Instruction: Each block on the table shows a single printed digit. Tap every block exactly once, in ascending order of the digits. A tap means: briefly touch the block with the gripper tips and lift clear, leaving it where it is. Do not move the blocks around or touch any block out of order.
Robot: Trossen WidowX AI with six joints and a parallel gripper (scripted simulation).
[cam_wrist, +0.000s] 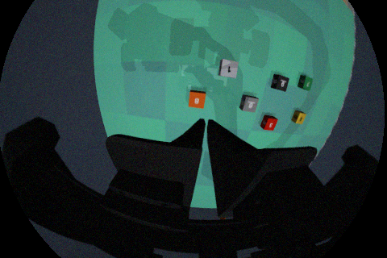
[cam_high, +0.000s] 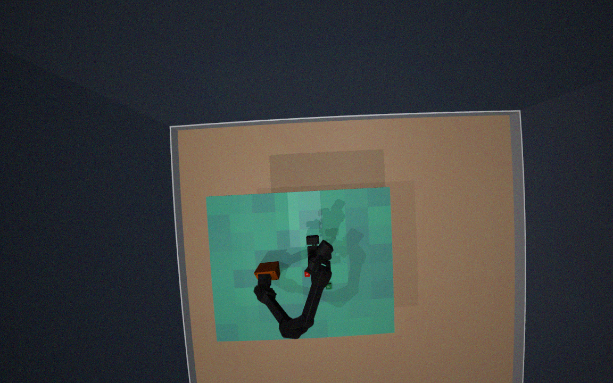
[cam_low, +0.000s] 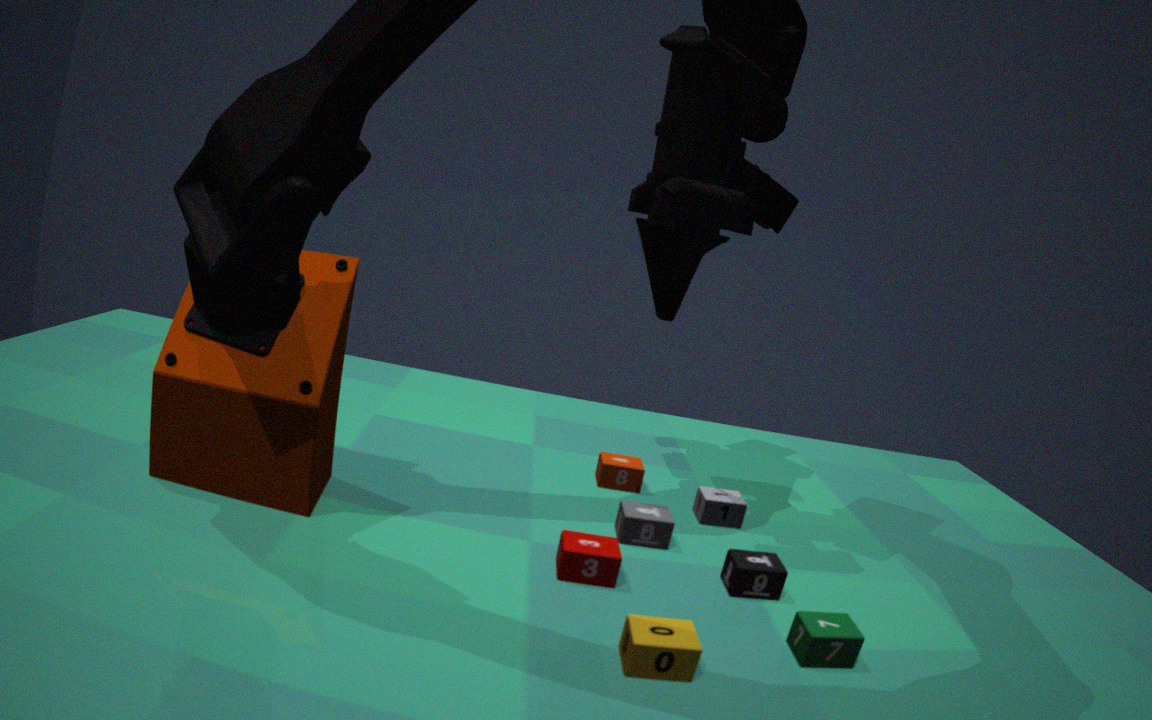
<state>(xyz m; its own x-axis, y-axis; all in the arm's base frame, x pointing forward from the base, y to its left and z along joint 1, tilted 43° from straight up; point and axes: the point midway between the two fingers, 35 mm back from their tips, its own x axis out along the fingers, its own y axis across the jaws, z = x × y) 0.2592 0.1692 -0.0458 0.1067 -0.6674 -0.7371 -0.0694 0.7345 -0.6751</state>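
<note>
The orange block lies 1 cm behind my gripper tip, 1 cm to the left of it and 12 cm below it. The rest, counted from my gripper tip: light grey block: 6 cm ahead, 4 cm to the right, 12 cm below; red block: 3 cm behind, 18 cm to the right, 12 cm below; black block: 7 cm ahead, 17 cm to the right, 12 cm below.
</note>
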